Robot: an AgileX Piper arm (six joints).
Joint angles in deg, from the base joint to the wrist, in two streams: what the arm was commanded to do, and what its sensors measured. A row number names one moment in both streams.
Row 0, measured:
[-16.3 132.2 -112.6 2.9 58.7 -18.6]
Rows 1 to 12, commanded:
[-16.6 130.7 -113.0 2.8 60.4 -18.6]
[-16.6 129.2 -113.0 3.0 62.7 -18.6]
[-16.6 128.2 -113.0 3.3 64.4 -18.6]
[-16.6 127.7 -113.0 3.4 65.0 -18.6]
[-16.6 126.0 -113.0 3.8 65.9 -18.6]
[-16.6 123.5 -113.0 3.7 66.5 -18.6]
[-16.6 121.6 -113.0 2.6 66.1 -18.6]
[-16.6 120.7 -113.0 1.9 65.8 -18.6]
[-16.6 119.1 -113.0 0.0 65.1 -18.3]
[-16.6 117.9 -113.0 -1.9 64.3 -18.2]
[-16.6 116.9 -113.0 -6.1 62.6 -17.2]
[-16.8 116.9 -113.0 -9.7 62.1 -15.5]
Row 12, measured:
[-16.3 117.4 -112.6 -4.7 63.5 -17.6]
